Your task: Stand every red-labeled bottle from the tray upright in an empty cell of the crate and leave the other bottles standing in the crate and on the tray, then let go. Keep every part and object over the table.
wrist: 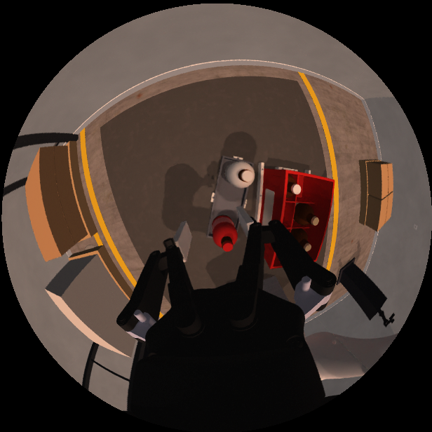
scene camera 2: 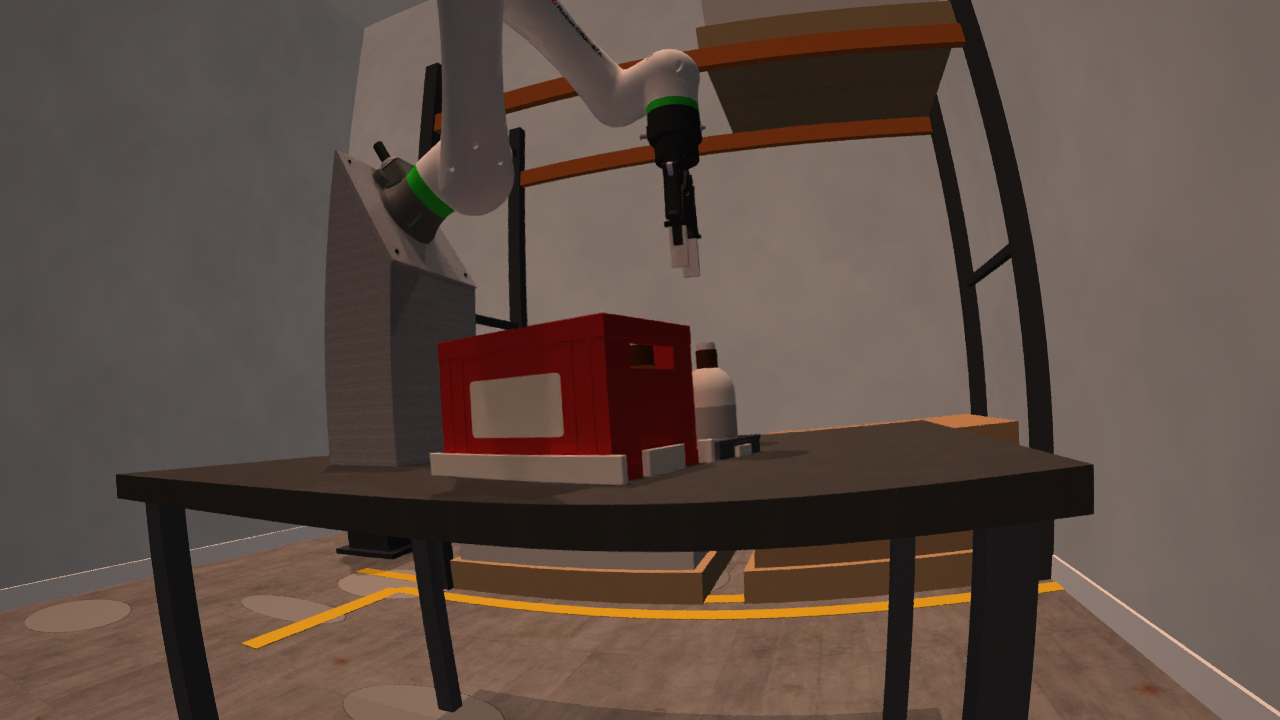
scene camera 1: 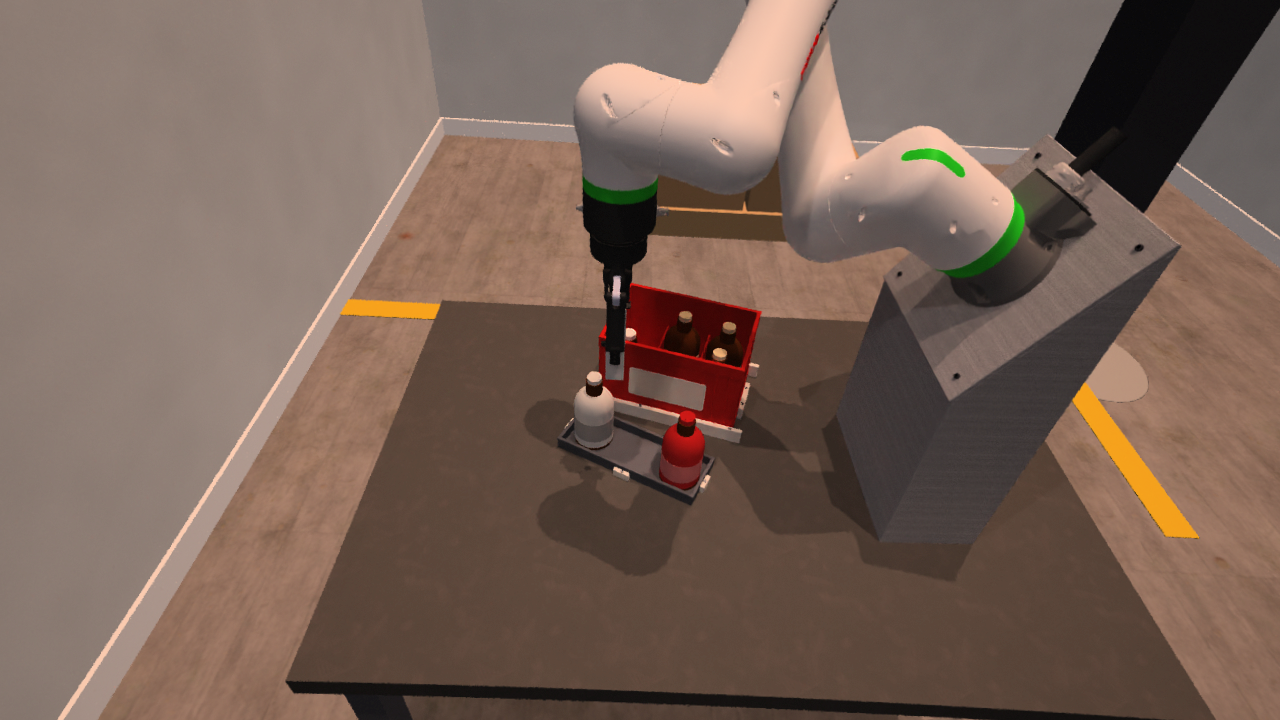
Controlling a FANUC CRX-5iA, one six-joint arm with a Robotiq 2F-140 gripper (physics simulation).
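Observation:
A red bottle stands at one end of the grey tray. A white bottle stands at the tray's other end, and the middle of the tray is bare. The red crate stands beside the tray. It holds a white-capped bottle and several brown ones. No red bottle shows in its visible cells; some are hidden. My gripper is partly open and empty, high above the tray area.
White locating strips run along the crate's base. The robot's grey pedestal stands on the table, to the right in scene camera 1.

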